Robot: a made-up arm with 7 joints. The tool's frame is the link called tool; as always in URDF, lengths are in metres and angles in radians. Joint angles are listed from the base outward.
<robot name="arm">
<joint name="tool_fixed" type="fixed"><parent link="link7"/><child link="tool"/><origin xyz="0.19 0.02 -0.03"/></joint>
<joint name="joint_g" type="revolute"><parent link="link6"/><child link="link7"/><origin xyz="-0.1 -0.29 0.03"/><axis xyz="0 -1 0"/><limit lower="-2.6" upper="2.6"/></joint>
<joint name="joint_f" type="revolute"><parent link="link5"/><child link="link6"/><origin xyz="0.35 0.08 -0.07"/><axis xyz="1 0 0"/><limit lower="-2.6" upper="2.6"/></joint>
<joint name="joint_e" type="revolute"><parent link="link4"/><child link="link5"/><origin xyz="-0.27 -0.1 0.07"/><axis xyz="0 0 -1"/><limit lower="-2.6" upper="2.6"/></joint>
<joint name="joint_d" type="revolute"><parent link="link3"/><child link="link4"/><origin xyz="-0.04 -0.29 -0.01"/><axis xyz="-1 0 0"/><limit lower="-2.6" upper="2.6"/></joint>
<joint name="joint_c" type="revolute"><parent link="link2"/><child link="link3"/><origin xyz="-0.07 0.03 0.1"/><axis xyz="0 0 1"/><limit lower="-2.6" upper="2.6"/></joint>
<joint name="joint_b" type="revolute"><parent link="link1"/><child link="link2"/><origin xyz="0.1 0.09 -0.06"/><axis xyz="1 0 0"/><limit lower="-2.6" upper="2.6"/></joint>
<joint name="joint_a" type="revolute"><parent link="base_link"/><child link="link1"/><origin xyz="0 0 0.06"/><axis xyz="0 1 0"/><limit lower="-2.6" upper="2.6"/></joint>
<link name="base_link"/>
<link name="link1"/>
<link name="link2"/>
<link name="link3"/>
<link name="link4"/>
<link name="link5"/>
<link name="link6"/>
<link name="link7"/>
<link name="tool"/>
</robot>
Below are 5 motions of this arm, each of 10 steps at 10 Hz.
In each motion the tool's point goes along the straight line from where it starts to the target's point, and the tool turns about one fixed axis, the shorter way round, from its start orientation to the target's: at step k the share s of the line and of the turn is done. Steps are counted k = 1, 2, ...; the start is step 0. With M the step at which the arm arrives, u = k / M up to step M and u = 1 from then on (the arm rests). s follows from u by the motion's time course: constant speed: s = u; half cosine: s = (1 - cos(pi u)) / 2; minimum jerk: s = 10 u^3 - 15 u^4 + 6 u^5.
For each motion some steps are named. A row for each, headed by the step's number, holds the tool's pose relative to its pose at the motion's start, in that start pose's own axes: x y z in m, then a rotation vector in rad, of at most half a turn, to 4 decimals.
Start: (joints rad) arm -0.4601 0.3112 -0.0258 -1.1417 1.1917 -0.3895 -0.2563
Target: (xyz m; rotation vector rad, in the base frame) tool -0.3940 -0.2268 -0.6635 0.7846 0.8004 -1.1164
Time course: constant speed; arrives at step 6
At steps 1, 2, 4, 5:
1: -0.0357 -0.0414 -0.0363 0.0069 -0.0643 -0.1044
2: -0.0713 -0.0828 -0.0726 0.0138 -0.1285 -0.2088
4: -0.1426 -0.1656 -0.1452 0.0276 -0.2570 -0.4177
5: -0.1783 -0.2069 -0.1814 0.0345 -0.3213 -0.5221

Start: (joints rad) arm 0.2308 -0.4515 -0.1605 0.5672 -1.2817 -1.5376 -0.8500
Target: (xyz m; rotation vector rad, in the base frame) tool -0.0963 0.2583 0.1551 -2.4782 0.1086 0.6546
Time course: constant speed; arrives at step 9
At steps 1, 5, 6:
1: -0.0002 0.0003 0.0005 -0.0003 0.0040 -0.0026
5: -0.0008 0.0017 0.0026 -0.0015 0.0200 -0.0131
6: -0.0010 0.0020 0.0032 -0.0018 0.0240 -0.0157

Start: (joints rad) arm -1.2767 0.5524 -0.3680 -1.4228 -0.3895 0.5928 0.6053
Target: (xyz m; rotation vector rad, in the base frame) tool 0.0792 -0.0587 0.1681 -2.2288 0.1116 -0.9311
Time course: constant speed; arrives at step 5
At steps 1, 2, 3, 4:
1: -0.0144 0.0114 -0.0366 0.1756 -0.0410 -0.0804
2: -0.0288 0.0227 -0.0733 0.3513 -0.0820 -0.1608
3: -0.0433 0.0341 -0.1099 0.5269 -0.1229 -0.2412
4: -0.0577 0.0455 -0.1466 0.7025 -0.1639 -0.3216

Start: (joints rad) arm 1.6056 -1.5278 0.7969 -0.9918 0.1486 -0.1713 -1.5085
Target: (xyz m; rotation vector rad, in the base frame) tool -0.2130 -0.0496 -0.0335 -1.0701 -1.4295 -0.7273
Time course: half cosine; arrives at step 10
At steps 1, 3, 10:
1: 0.0056 0.0097 0.0044 -0.0316 0.0082 0.0318
3: 0.0473 0.0820 0.0368 -0.2665 0.0691 0.2679
10: 0.2296 0.3979 0.1786 -1.2932 0.3352 1.2999

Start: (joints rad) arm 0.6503 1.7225 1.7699 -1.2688 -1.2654 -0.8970 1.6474
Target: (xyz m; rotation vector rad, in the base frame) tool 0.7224 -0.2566 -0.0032 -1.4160 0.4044 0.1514
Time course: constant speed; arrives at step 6
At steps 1, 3, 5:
1: -0.0797 -0.0762 -0.0086 0.0316 -0.0441 -0.1691
3: -0.2391 -0.2286 -0.0257 0.0949 -0.1323 -0.5072
5: -0.3984 -0.3810 -0.0429 0.1581 -0.2206 -0.8454

